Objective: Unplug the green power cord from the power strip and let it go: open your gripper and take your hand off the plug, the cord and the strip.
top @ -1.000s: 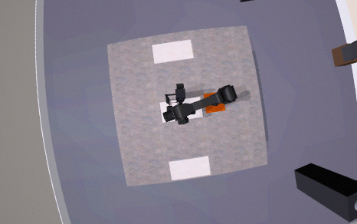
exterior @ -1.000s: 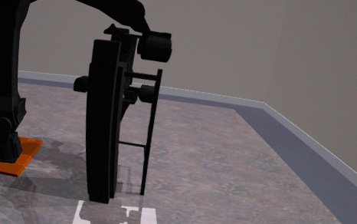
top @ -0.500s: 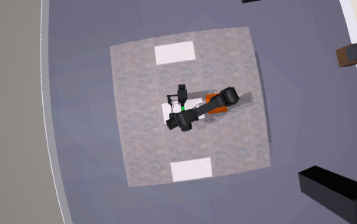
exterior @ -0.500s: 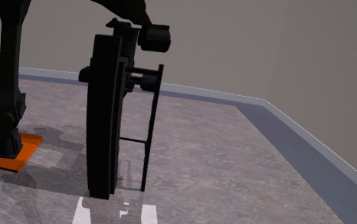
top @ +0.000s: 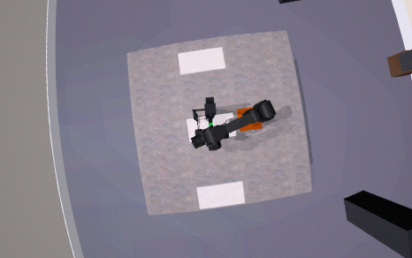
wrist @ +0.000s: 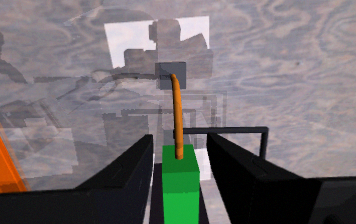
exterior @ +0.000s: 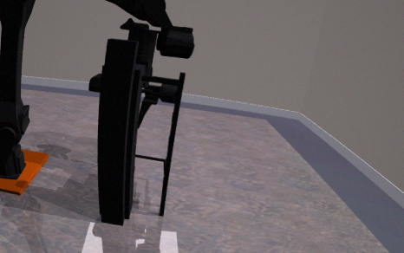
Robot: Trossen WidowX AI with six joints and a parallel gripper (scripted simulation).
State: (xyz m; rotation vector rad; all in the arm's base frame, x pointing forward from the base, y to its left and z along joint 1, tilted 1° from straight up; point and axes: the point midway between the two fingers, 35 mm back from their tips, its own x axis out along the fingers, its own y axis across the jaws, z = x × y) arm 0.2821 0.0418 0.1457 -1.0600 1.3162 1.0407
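Right now the green plug is 10 mm behind my gripper tip and 60 mm to the right of it. The rest, counted from my gripper tip: grey block (10 mm to the left, 120 mm below).
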